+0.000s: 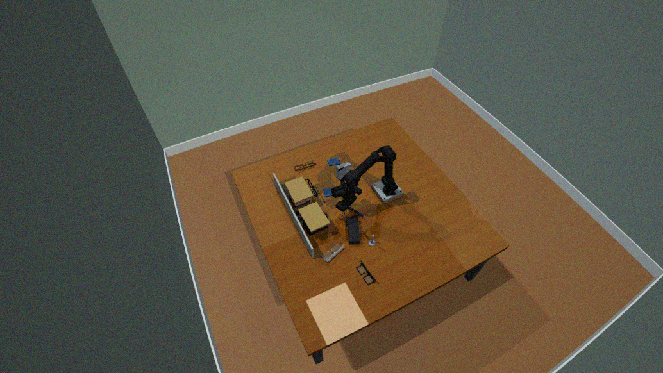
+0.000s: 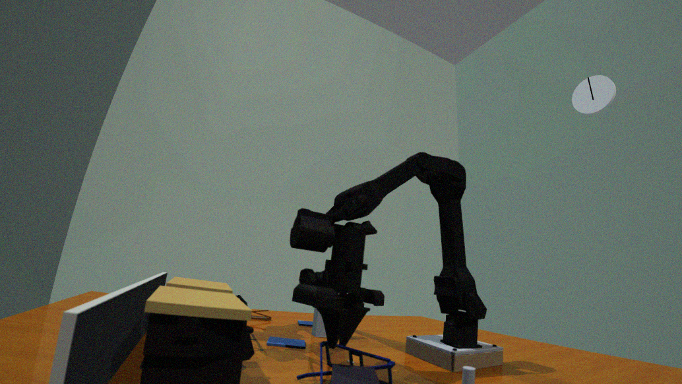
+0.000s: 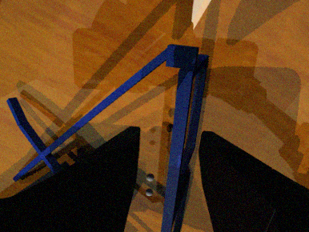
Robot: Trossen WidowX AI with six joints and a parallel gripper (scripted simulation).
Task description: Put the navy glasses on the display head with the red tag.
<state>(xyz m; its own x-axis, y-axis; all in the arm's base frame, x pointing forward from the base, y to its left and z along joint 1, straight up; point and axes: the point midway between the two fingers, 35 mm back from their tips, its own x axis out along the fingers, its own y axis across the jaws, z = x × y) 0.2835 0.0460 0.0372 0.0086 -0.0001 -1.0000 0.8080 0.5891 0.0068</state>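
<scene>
The small grey peg is 260 mm to the left of my gripper tip, 60 mm behind it and 20 mm below it. From my gripper tip the other things lie so: grey block (280 mm to the right, 50 mm behind, 10 mm above); display head (200 mm ahead, 50 mm to the left, 20 mm above); dark case (160 mm to the left, 20 mm below, 20 mm ahead).
</scene>
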